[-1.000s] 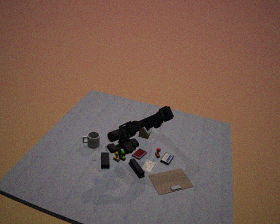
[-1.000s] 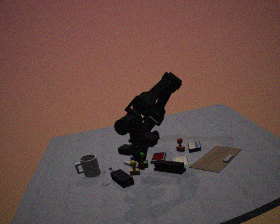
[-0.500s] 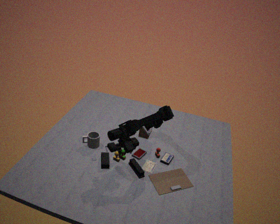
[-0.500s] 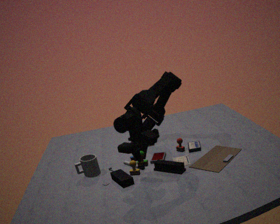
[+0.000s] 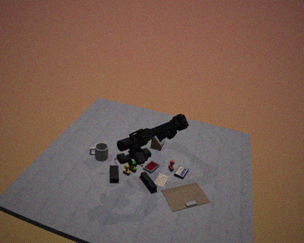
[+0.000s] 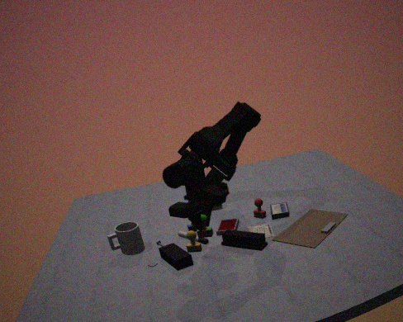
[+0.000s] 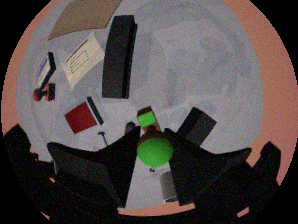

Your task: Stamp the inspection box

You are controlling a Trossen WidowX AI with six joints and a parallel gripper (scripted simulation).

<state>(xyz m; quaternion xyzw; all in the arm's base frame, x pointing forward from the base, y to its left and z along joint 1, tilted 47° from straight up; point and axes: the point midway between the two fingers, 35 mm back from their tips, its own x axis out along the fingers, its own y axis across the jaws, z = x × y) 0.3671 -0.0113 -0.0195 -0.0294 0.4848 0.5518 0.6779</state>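
Right now the red ink pad is 130 mm behind my gripper tip, 70 mm to the left of it and 70 mm below it. The rest, counted from my gripper tip: white marker: 80 mm behind, 30 mm to the right, 60 mm below; yellow-knobbed stamp: 10 mm behind, 40 mm to the right, 50 mm below; green-knobbed stamp: right at my gripper tip.
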